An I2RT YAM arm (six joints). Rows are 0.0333 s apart.
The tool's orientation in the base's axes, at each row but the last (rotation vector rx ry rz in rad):
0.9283, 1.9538, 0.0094
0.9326, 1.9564, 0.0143
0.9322, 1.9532, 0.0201
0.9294, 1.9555, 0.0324
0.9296, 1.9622, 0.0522
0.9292, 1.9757, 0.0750
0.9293, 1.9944, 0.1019
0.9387, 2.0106, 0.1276
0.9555, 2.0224, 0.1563
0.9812, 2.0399, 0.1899
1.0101, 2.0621, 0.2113
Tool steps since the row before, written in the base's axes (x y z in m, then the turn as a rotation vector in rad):
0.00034, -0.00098, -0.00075, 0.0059, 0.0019, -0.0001
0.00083, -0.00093, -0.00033, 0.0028, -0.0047, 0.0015
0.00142, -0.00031, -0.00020, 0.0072, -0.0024, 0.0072
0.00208, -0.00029, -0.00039, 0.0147, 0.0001, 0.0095
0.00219, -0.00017, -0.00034, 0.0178, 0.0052, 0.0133
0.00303, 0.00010, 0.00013, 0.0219, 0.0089, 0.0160
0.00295, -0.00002, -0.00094, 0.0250, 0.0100, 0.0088
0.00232, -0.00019, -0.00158, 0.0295, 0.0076, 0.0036
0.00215, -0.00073, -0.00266, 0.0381, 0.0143, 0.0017
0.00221, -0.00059, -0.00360, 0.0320, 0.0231, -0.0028
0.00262, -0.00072, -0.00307, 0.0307, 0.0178, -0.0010
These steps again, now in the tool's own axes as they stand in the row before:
-0.00013, -0.00077, 0.00102, -0.0004, 0.0049, 0.0038
-0.00055, -0.00028, 0.00113, -0.0048, -0.0011, 0.0029
-0.00043, 0.00056, 0.00129, -0.0088, 0.0053, 0.0022
-0.00046, 0.00088, 0.00189, -0.0110, 0.0124, 0.0058
-0.00047, 0.00103, 0.00191, -0.0114, 0.0193, 0.0044
-0.00091, 0.00187, 0.00221, -0.0122, 0.0254, 0.0048
-0.00026, 0.00129, 0.00280, -0.0074, 0.0250, 0.0111
0.00021, 0.00052, 0.00276, -0.0069, 0.0237, 0.0183
0.00055, -0.00044, 0.00342, -0.0039, 0.0324, 0.0244
0.00110, -0.00077, 0.00405, 0.0072, 0.0328, 0.0209
0.00039, -0.00036, 0.00406, 0.0027, 0.0294, 0.0197

